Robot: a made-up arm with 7 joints.
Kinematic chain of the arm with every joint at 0, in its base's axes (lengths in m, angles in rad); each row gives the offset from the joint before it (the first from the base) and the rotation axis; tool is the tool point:
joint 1: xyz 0 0.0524 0 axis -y
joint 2: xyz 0 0.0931 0 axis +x
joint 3: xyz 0 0 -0.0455 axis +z
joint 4: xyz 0 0 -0.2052 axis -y
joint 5: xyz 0 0 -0.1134 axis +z
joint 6: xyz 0 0 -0.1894 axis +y
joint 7: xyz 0 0 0 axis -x
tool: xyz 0 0 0
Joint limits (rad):
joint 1: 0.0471..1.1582
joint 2: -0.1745..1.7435
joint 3: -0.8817..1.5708
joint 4: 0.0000..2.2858
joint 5: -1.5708..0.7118
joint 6: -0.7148..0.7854
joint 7: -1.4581..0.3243
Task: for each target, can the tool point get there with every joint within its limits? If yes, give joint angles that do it. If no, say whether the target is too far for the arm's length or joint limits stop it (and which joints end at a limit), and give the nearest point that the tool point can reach.
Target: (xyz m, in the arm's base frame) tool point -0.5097 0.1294 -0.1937
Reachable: no: joint limits stop it (at a limit: joint 1, joint 2, joint 3) | nearest point -0.2603 0.2093 0.1139 | short by 0.404 m
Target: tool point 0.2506 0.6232 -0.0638
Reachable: yes | joints 0.8807 1.0572 0.2737 0.3882 -1.0262 0.3012 -1.2906
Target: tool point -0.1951 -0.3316 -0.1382
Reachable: no: joint limits stop it (at a limit: joint 1, joint 2, joint 3) | nearest point 0.1961 -0.1145 -0.1427 | short by 0.447 m
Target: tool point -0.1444 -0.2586 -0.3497
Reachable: no: joint limits stop it (at a limit: joint 1, joint 2, joint 3) | nearest point 0.1571 -0.0989 -0.4204 | short by 0.348 m
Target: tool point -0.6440 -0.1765 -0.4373
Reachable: no: too far | nearest point 0.0257 0.0494 -0.5445 | short by 0.715 m
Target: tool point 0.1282 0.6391 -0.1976
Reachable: yes | joints 0.2209 1.0696 0.4882 0.3107 -0.4291 -0.2183 -1.1722
